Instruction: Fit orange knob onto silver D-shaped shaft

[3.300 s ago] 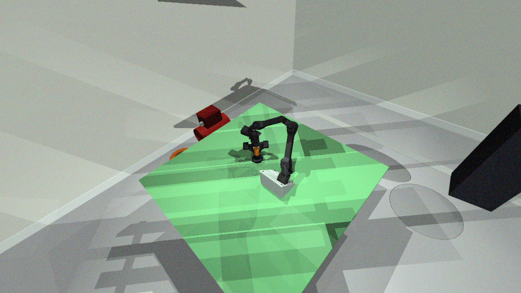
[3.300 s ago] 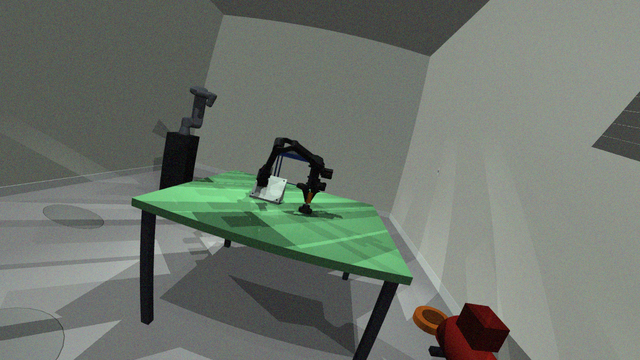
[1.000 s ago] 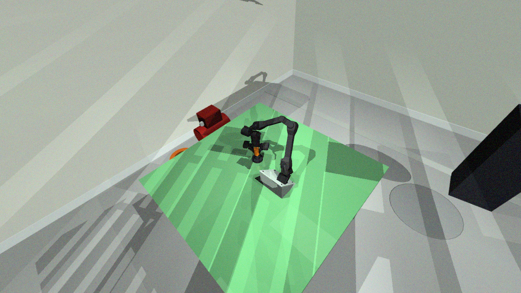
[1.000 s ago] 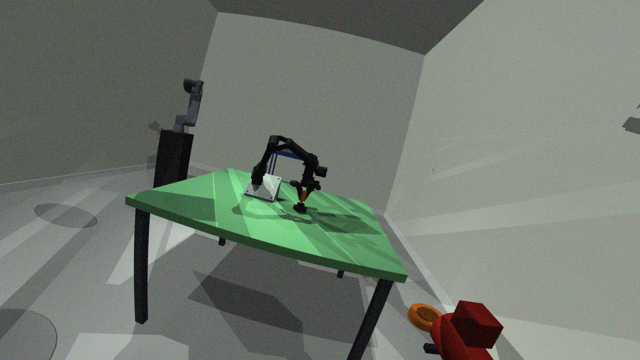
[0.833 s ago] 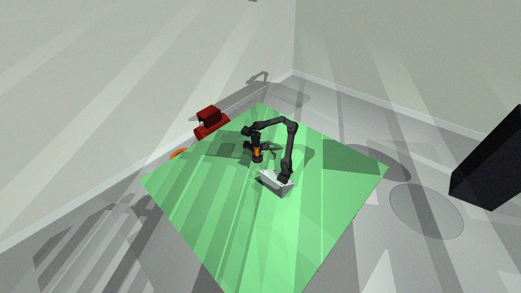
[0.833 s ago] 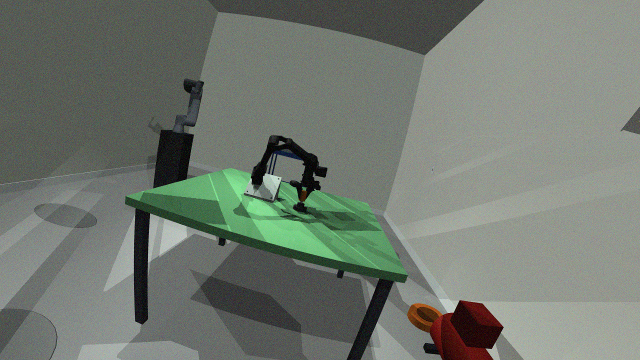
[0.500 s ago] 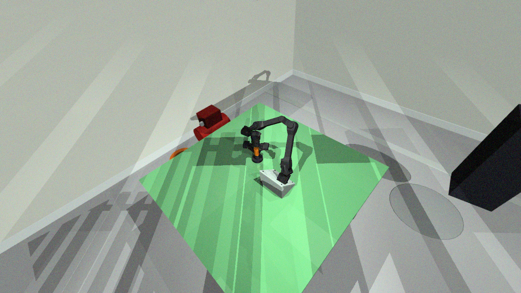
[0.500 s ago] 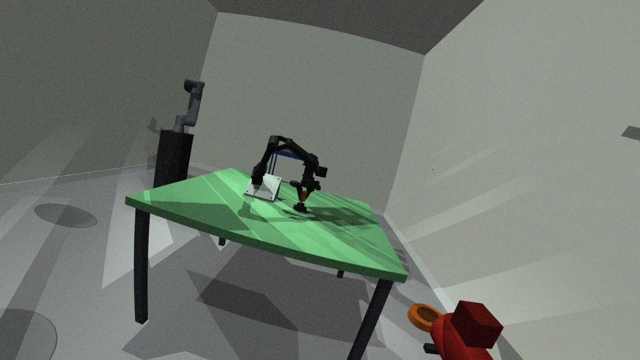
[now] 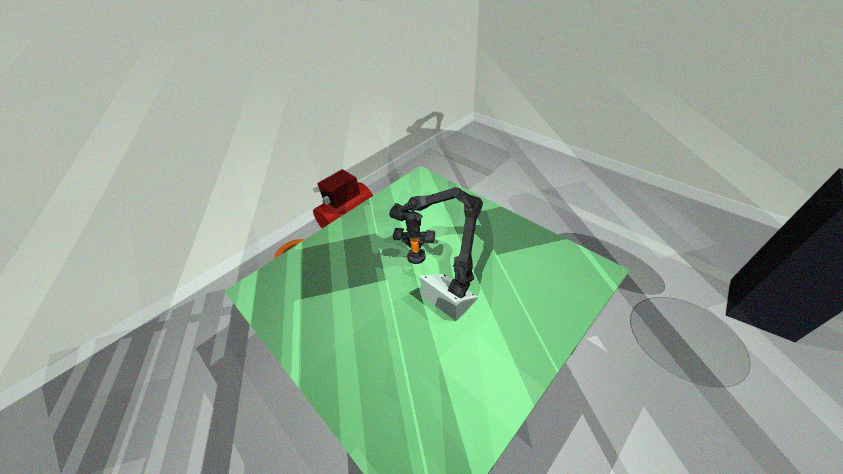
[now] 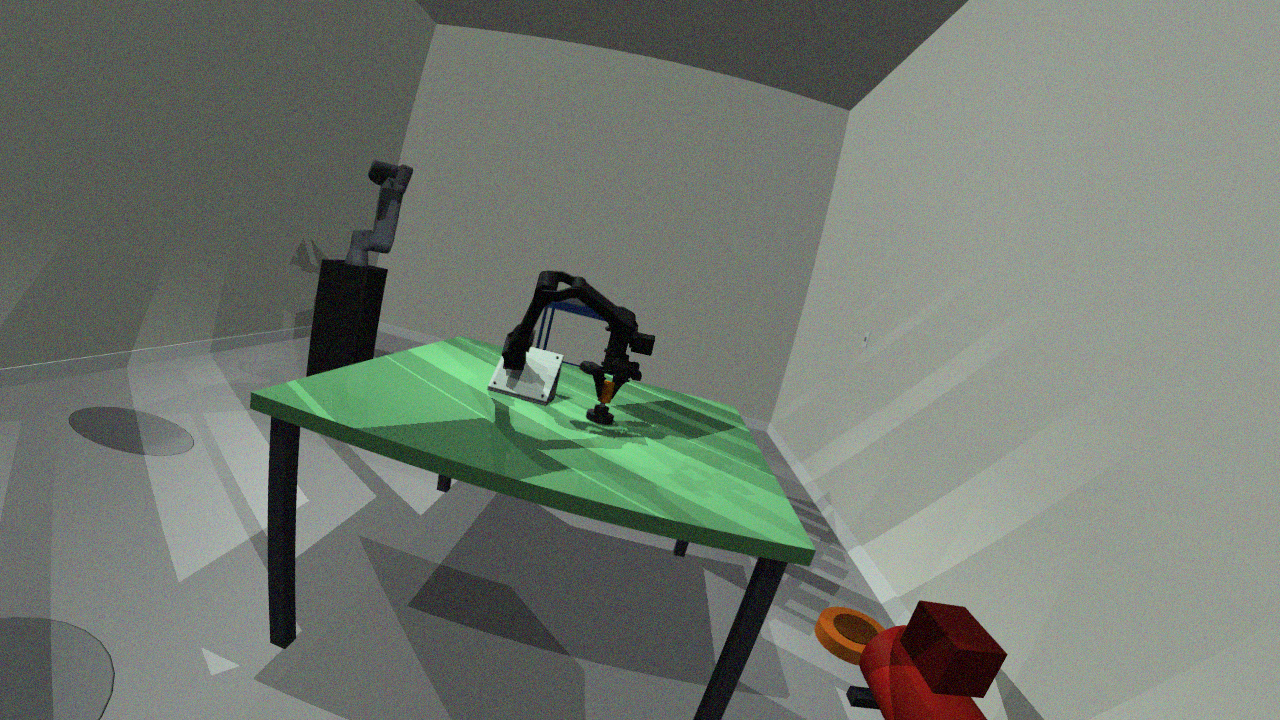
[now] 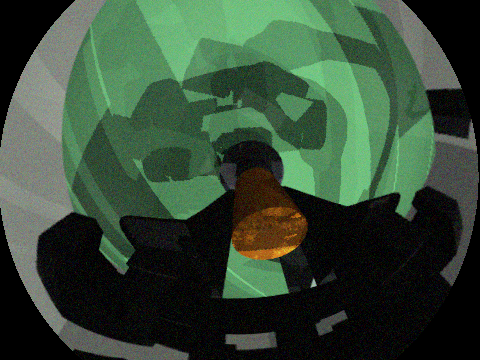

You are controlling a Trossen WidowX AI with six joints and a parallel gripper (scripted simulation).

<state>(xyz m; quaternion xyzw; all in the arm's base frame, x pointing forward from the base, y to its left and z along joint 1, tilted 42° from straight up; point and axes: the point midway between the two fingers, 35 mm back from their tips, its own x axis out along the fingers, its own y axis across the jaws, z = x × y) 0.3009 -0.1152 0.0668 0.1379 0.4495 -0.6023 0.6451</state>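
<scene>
The dark round pedestal lies 40 mm below my gripper tip. Round my gripper tip: orange knob: 30 mm above.
</scene>
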